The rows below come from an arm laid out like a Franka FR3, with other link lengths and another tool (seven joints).
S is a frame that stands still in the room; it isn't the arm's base.
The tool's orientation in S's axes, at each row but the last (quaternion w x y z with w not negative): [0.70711, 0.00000, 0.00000, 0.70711]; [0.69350, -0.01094, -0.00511, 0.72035]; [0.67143, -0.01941, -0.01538, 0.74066]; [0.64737, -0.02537, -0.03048, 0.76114]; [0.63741, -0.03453, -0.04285, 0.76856]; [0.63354, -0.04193, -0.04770, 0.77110]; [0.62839, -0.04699, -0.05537, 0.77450]
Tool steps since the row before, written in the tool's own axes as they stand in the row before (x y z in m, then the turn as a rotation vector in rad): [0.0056, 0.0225, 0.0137, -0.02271, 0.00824, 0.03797]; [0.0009, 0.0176, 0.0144, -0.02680, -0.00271, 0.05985]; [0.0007, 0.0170, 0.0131, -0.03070, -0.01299, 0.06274]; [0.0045, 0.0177, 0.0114, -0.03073, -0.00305, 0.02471]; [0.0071, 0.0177, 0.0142, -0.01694, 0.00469, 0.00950]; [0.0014, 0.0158, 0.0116, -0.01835, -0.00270, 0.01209]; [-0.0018, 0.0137, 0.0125, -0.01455, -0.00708, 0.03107]
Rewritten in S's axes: [-0.0225, 0.0056, 0.0137, -0.00824, -0.02271, 0.03797]; [-0.0179, 0.0003, 0.0140, 0.00235, -0.02621, 0.06013]; [-0.0176, -0.0009, 0.0122, 0.01281, -0.02907, 0.06355]; [-0.0190, 0.0015, 0.0100, 0.00600, -0.03018, 0.02485]; [-0.0201, 0.0034, 0.0122, -0.00247, -0.01772, 0.00890]; [-0.0171, -0.0019, 0.0095, 0.00467, -0.01773, 0.01241]; [-0.0147, -0.0049, 0.0104, 0.00543, -0.01362, 0.03181]
